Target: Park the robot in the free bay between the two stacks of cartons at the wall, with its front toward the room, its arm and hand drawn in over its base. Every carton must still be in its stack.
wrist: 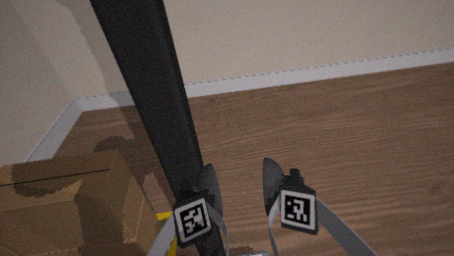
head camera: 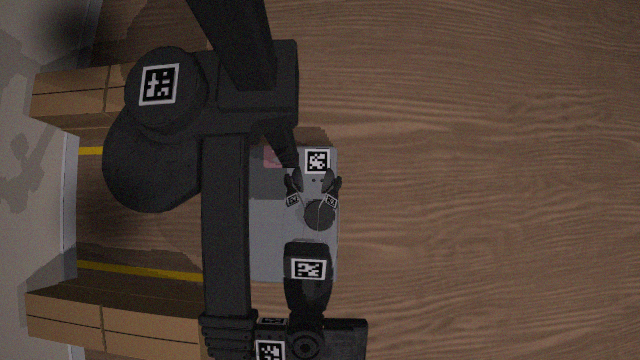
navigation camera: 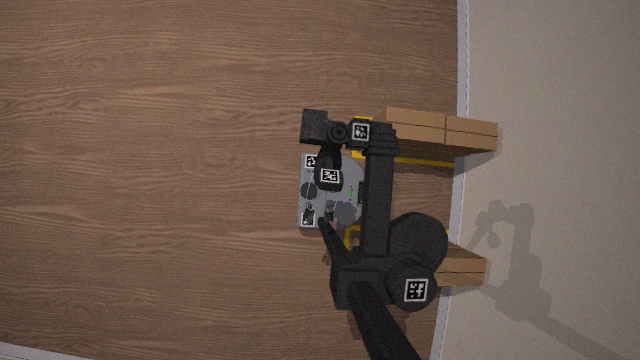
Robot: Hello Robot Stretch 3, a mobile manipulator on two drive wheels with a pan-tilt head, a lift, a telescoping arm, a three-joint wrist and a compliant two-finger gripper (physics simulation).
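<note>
One carton stack (head camera: 70, 92) (navigation camera: 462, 267) (wrist: 102, 200) stands by the wall on the mast side, partly hidden by the mast. The other stack (head camera: 150, 330) (navigation camera: 417, 127) stands on the arm side. Both look upright. The bay lies between them, edged by yellow lines (head camera: 145, 271) (navigation camera: 425, 162). My base (head camera: 267, 240) (navigation camera: 352, 172) has its front toward the room. Its rear overlaps the bay's open end; most of it lies farther out. The arm is drawn in. My gripper (head camera: 313, 181) (wrist: 239, 179) is open and empty over the base.
The wall (head camera: 25, 175) (navigation camera: 550, 100) (wrist: 320, 30) with its white skirting (navigation camera: 462, 75) (wrist: 320, 75) runs behind both stacks. The wrist joint (head camera: 305, 347) (navigation camera: 338, 132) sticks out past the base's side, near the arm-side stack's room end. The mast hides part of the bay.
</note>
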